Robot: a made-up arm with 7 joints.
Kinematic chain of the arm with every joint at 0, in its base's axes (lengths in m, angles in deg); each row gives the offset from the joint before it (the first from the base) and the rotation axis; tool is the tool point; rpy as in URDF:
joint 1: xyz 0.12 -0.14 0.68 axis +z
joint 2: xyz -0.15 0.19 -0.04 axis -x
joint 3: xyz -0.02 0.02 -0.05 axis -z
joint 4: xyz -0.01 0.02 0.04 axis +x
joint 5: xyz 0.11 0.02 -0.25 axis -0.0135 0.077 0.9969
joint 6: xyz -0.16 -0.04 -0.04 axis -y
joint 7: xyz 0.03 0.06 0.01 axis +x
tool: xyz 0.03 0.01 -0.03 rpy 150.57 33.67 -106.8
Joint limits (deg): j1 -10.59..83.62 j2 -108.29..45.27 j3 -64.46..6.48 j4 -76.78..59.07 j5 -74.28..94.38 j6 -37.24..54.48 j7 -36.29..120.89
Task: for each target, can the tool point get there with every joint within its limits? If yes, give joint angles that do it. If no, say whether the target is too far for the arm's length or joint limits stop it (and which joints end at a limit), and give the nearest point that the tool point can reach.
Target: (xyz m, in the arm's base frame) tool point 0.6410 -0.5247 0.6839
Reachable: no: joint limits stop it (at a limit: joint 1, joint 2, joint 3, joint 6) | nearest point 0.2551 -0.3312 0.6471 | short by 0.433 m
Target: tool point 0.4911 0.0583 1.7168
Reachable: no: too far | nearest point 0.1387 0.0775 1.0416 | short by 0.762 m
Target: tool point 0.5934 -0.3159 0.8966
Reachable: no: joint limits stop it (at a limit: joint 1, joint 2, joint 3, joint 4, joint 5, joint 6) | nearest point 0.2735 -0.2680 0.6761 | short by 0.391 m
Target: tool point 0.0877 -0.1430 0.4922
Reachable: yes | joints 41.14 26.64 -38.96 -29.46 77.74 27.99 6.72
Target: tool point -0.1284 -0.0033 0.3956
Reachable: yes | joints 55.46 -24.91 -58.27 -19.52 73.95 9.67 0.12
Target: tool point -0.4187 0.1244 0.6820
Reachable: yes | joints 34.55 -61.38 -49.36 16.59 -46.67 9.45 -11.96
